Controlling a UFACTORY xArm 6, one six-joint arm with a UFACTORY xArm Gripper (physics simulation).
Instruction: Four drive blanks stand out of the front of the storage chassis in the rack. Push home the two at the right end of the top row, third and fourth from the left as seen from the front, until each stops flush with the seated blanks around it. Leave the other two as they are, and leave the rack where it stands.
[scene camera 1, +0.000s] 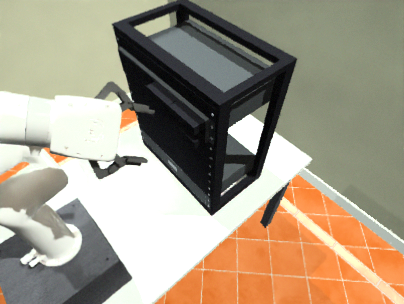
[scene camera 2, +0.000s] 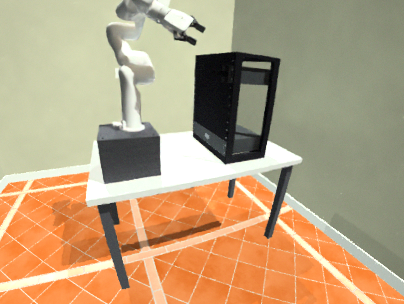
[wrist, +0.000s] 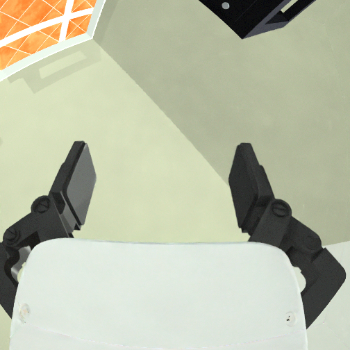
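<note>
The black rack stands upright on the table. The storage chassis sits in its upper part, with a grey lid. Dark drive blanks stand out of its front as a long ledge in scene camera 1. They are too dark to tell apart or count, and a small dark piece shows under the ledge's right end. The blanks do not show in the wrist view. My gripper is open and empty, in front of the rack and, in scene camera 2, above its top level.
A unit with a grey front and a small label sits at the rack's bottom. The white table carries the rack and the arm's dark base block. Walls stand behind the rack.
</note>
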